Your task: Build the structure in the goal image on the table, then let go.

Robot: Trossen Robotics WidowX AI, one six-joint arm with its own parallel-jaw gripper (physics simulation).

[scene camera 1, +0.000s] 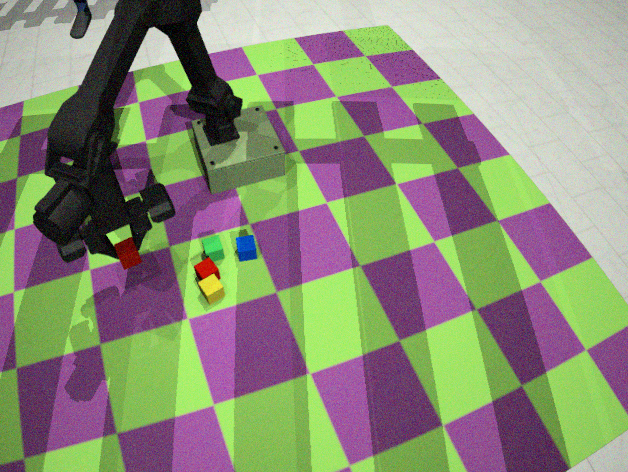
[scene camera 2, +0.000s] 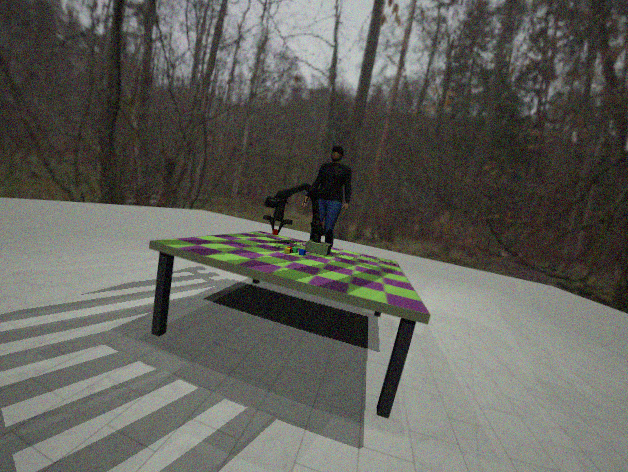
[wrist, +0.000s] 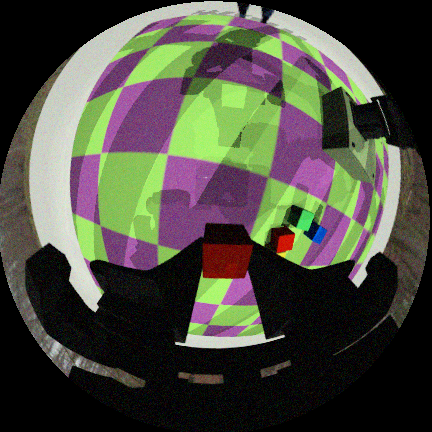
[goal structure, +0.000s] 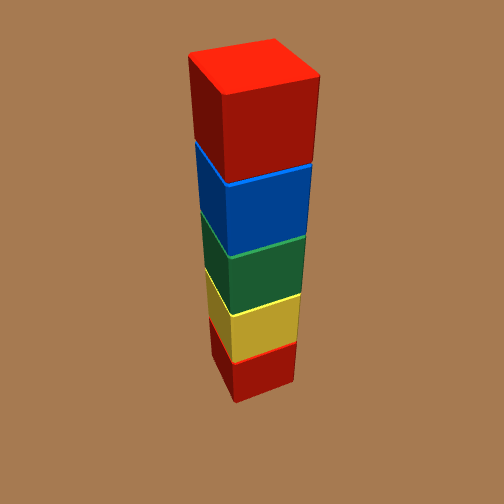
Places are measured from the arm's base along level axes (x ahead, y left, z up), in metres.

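Pixels of known places: gripper, between the fingertips: (scene camera 1: 127, 252) (scene camera 2: 275, 232) (wrist: 224, 242); arm's base, origin of its link: (scene camera 1: 221, 132) (scene camera 2: 316, 241).
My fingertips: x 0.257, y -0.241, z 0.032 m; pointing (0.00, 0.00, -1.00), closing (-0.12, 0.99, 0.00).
For each thing: its top centre in the pictures, then the offset to it from my fingertips. Level surfaces: height alone.
- dark red cube, centre of its top: (wrist: 226, 263) (scene camera 1: 125, 247) (scene camera 2: 276, 229) dx +0.004, dy +0.000, dz +0.021 m
- second red cube, centre of its top: (scene camera 1: 206, 267) (wrist: 285, 243) dx +0.029, dy +0.119, dz -0.071 m
- yellow cube, centre of its top: (scene camera 1: 210, 284) (wrist: 276, 260) (scene camera 2: 287, 247) dx +0.065, dy +0.116, dz -0.071 m
- green cube, centre of its top: (scene camera 1: 212, 243) (wrist: 305, 220) dx -0.016, dy +0.145, dz -0.071 m
- blue cube, centre of its top: (scene camera 1: 245, 243) (wrist: 319, 235) (scene camera 2: 302, 249) dx +0.006, dy +0.202, dz -0.071 m
- purple checkered table, height of its surface: dz -0.104 m
My gripper (scene camera 1: 126, 251) (scene camera 2: 275, 231) (wrist: 224, 242) is shut on a dark red cube (scene camera 1: 128, 253) (scene camera 2: 275, 232) (wrist: 226, 261) and holds it above the table, left of the other cubes in the first scene view. A second red cube (scene camera 1: 206, 268) (wrist: 284, 240) lies on the table, close against or touching a yellow cube (scene camera 1: 211, 288) (scene camera 2: 288, 249). A green cube (scene camera 1: 213, 247) (wrist: 303, 219) lies just behind the red one. A blue cube (scene camera 1: 246, 247) (scene camera 2: 302, 251) (wrist: 318, 233) lies apart to the right of the green one. The yellow cube is mostly hidden in the wrist view.
The arm's grey base block (scene camera 1: 247, 173) (scene camera 2: 318, 247) (wrist: 337, 125) stands behind the loose cubes on the green and purple checkered table (scene camera 1: 269, 421) (scene camera 2: 324, 281) (wrist: 135, 120). A person (scene camera 2: 332, 185) stands beyond the table. Shadows cross the table top.
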